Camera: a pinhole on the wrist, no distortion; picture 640 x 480 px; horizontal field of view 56.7 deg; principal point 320.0 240.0 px. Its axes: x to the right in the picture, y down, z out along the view. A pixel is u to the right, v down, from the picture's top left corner.
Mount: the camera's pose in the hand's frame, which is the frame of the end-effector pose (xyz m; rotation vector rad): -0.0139 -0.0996 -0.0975 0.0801 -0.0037 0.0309
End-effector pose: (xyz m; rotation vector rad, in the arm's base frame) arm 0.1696 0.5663 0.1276 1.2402 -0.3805 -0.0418
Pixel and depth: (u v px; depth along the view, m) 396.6 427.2 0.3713
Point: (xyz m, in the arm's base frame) 0.1131 0.2979 0.2013
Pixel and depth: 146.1 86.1 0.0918
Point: 0.1571 0.5394 -0.0070
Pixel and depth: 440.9 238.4 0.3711
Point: 0.1657 0.2604 0.0985
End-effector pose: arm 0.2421 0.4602 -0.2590 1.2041 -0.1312 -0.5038
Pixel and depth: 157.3 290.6 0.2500
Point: 0.0828 0.3391 -0.2812
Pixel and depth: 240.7 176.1 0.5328
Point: -0.0476 0.0762 -0.2729
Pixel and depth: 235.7 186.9 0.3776
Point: 0.0335 0.2094 -0.2982
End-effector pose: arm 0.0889 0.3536 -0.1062 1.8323 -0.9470 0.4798
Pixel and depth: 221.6 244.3 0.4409
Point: 0.1104 0.1120 -0.3956
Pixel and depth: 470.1 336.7 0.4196
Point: 0.1648 0.0400 -0.2262
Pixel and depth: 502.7 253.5 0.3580
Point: 0.2171 0.1086 -0.2249
